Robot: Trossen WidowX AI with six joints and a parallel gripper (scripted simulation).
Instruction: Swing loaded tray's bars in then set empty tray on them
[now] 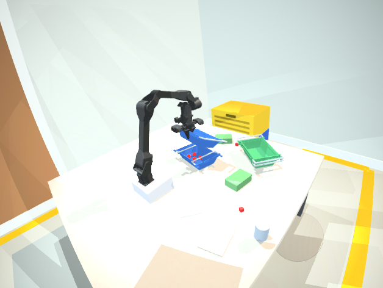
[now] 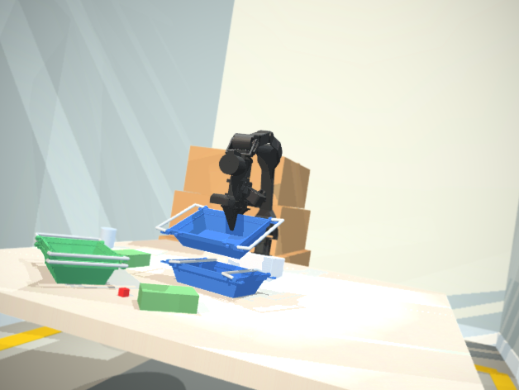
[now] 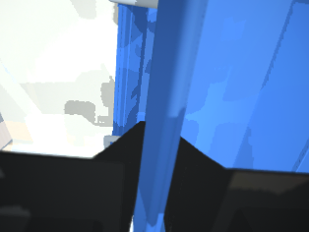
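My gripper tip is 7 cm short of the blue tray and 2 cm to the left of it. The rest, counted from my gripper tip: pale cylinder (58 cm to the right, 24 cm behind, 13 cm below).
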